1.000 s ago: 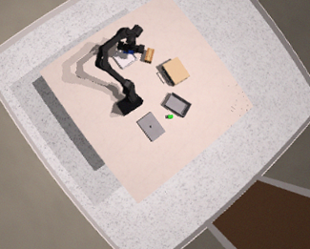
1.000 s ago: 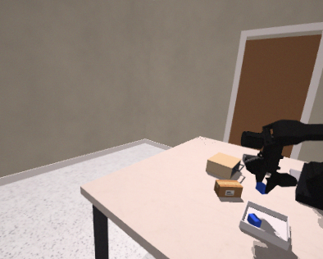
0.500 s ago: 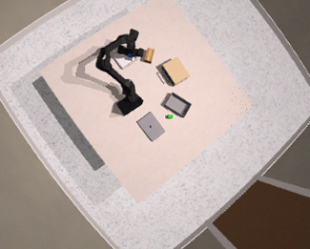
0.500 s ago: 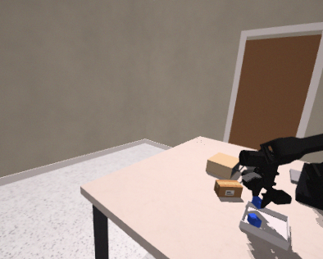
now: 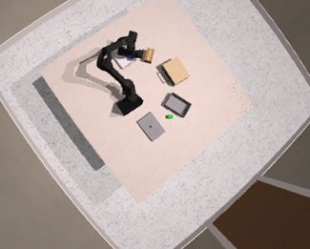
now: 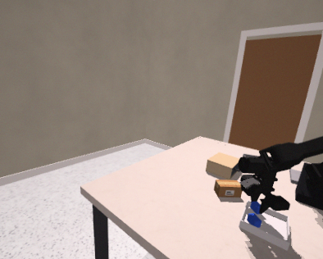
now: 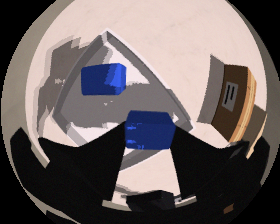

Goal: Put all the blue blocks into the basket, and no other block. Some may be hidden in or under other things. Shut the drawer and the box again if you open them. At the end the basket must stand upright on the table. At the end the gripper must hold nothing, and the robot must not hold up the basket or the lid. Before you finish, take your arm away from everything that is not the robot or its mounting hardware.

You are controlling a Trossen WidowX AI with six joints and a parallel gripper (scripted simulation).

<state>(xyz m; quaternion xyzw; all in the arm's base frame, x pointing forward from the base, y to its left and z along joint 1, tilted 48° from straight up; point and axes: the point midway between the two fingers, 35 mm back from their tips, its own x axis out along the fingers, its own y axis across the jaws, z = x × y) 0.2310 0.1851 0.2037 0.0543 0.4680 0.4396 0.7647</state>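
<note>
My hand is 30 mm past the grey basket, 30 mm to the right of it and 50 mm above it. Also, from my hand: tan drawer unit (190 mm ahead, 330 mm to the right, 30 mm below); cardboard box (120 mm ahead, 90 mm to the right, 30 mm below); red block (100 mm ahead, 100 mm to the right, 50 mm below).
</note>
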